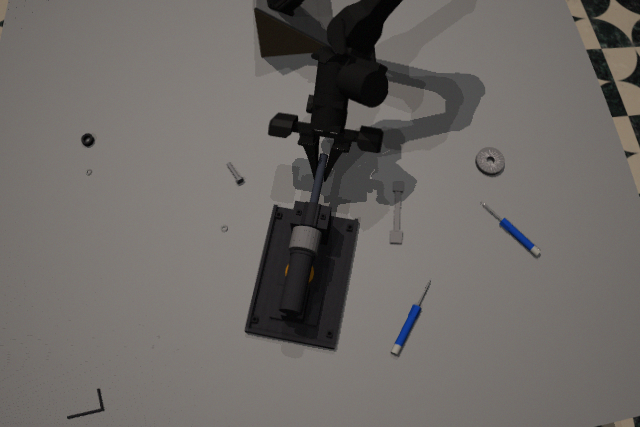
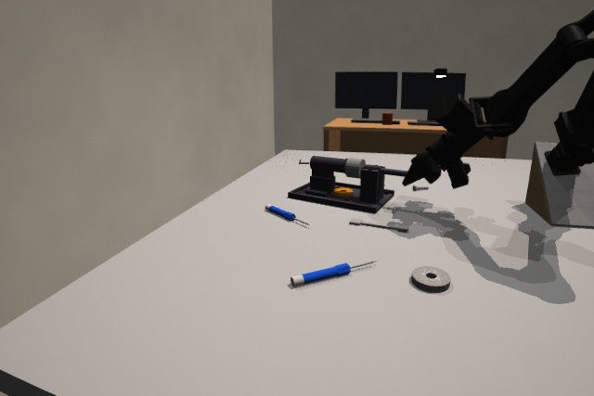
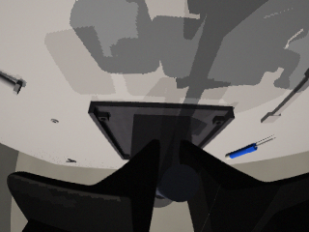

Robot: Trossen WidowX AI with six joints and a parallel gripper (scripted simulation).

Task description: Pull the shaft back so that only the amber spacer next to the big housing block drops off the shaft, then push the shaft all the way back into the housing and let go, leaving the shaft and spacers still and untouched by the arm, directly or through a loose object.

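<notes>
Right now the shaft is 70 mm ahead of my hand and 30 mm to the right of it. From my hand the other things lie so: bolt (40 mm behind, 150 mm to the right, 70 mm below); then amber spacer (160 mm ahead, 70 mm to the right, 70 mm below); then grey bar (90 mm ahead, 120 mm to the left, 80 mm below).
</notes>
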